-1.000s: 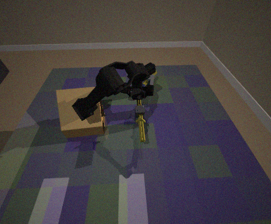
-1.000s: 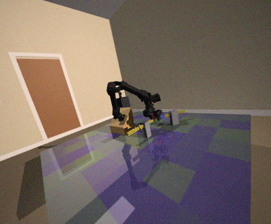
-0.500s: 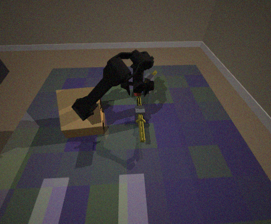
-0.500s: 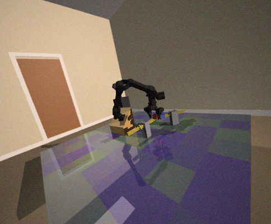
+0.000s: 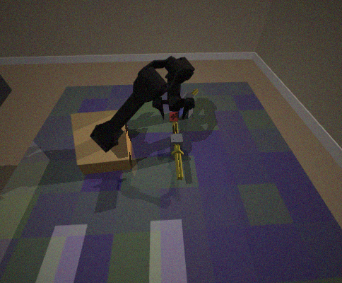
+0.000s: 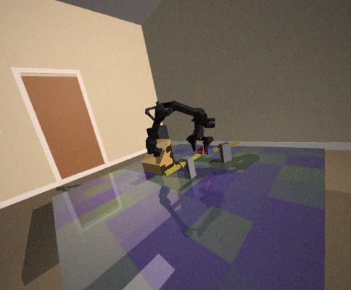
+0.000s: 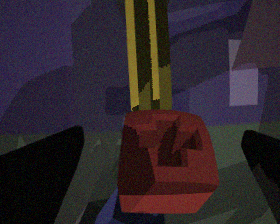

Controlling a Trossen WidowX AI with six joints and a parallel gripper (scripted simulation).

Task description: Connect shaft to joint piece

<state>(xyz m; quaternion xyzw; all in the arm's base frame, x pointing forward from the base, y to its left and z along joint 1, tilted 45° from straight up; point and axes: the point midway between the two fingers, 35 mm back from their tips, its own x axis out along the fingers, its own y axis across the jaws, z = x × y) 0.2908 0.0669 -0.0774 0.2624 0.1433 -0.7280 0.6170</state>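
My gripper tip is 10 mm short of the dark red joint piece and 20 mm to the right of it.
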